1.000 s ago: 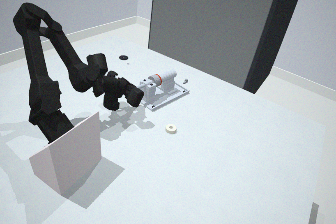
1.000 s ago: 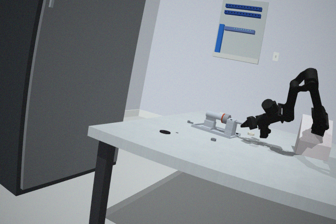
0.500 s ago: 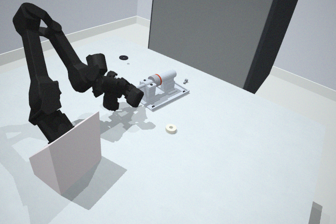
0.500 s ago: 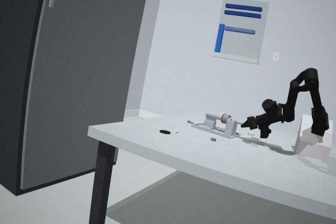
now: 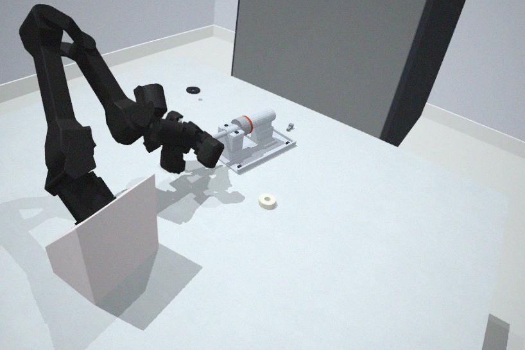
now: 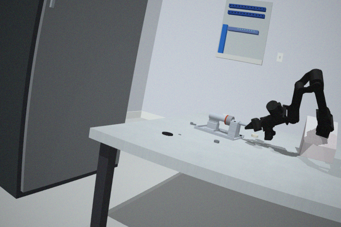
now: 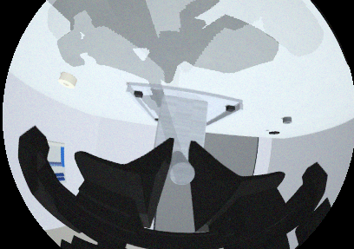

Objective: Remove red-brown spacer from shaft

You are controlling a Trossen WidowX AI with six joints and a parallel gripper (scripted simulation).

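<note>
The grey shaft lies 30 mm ahead of my gripper tip, 20 mm above it and 10 mm to the right of it. From my gripper tip the other things lie so: red-brown spacer 110 mm ahead, 20 mm to the right, 20 mm above; then cream ring 190 mm to the right, 60 mm below, 30 mm behind; then grey spacer 80 mm ahead, 20 mm above, 10 mm to the right.
</note>
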